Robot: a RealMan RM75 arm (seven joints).
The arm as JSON. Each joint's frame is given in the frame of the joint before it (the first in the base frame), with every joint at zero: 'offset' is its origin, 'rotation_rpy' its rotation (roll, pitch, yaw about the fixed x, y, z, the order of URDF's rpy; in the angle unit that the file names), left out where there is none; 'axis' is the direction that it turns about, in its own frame. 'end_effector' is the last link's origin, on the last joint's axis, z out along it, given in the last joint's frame.
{
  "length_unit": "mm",
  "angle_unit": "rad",
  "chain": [
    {
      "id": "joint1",
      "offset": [
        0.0,
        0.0,
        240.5
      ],
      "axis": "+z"
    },
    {
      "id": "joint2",
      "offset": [
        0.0,
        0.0,
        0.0
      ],
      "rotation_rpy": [
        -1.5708,
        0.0,
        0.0
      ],
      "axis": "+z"
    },
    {
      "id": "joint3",
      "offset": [
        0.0,
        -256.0,
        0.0
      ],
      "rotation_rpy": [
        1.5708,
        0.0,
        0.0
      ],
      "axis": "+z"
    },
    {
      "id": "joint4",
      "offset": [
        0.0,
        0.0,
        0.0
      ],
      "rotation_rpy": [
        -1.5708,
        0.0,
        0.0
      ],
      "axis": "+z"
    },
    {
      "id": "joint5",
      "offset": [
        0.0,
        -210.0,
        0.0
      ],
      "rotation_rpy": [
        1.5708,
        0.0,
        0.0
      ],
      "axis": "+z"
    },
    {
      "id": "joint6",
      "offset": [
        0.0,
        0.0,
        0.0
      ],
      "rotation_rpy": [
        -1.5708,
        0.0,
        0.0
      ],
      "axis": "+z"
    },
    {
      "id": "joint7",
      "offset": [
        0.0,
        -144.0,
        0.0
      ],
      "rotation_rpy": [
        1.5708,
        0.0,
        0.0
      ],
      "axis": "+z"
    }
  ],
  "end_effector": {
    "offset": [
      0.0,
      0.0,
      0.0
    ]
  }
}
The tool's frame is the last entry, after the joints.
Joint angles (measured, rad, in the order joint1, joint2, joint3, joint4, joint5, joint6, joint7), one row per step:
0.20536 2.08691 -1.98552 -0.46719 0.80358 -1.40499 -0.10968
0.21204 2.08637 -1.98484 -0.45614 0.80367 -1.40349 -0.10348
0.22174 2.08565 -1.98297 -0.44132 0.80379 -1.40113 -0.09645
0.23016 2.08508 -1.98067 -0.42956 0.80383 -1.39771 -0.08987
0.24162 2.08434 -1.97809 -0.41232 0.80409 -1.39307 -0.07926
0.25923 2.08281 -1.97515 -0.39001 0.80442 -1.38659 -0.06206
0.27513 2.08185 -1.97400 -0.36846 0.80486 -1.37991 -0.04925
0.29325 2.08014 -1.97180 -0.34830 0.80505 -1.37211 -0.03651
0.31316 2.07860 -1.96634 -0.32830 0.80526 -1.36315 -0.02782
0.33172 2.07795 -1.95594 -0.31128 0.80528 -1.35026 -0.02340
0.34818 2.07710 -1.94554 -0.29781 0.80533 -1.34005 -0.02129
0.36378 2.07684 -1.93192 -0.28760 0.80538 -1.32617 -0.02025
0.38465 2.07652 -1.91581 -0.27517 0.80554 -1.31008 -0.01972
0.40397 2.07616 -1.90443 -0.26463 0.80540 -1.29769 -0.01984
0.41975 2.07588 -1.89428 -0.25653 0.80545 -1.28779 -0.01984
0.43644 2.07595 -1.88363 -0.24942 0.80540 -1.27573 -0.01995
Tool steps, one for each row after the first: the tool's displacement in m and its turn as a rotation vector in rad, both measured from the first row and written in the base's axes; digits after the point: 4 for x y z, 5 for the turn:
0.0009 0.0011 -0.0002 -0.00525 0.00010 -0.00095
0.0020 0.0028 -0.0003 -0.01148 -0.00070 -0.00274
0.0029 0.0045 -0.0004 -0.01702 -0.00004 -0.00444
0.0043 0.0066 -0.0006 -0.02543 0.00184 -0.00703
0.0054 0.0103 -0.0007 -0.03711 0.00686 -0.00657
0.0065 0.0134 -0.0012 -0.04939 0.00852 -0.00847
0.0069 0.0176 -0.0013 -0.06083 0.01032 -0.00838
0.0071 0.0223 -0.0009 -0.06956 0.00972 -0.01043
0.0076 0.0271 -0.0004 -0.07573 0.00970 -0.01796
0.0077 0.0315 0.0006 -0.07843 0.00894 -0.02380
0.0078 0.0361 0.0015 -0.08022 0.01126 -0.03221
0.0071 0.0421 0.0025 -0.08211 0.01350 -0.04015
0.0056 0.0477 0.0032 -0.08479 0.01382 -0.04344
0.0042 0.0523 0.0039 -0.08593 0.01497 -0.04601
0.0024 0.0573 0.0042 -0.08821 0.01743 -0.04850

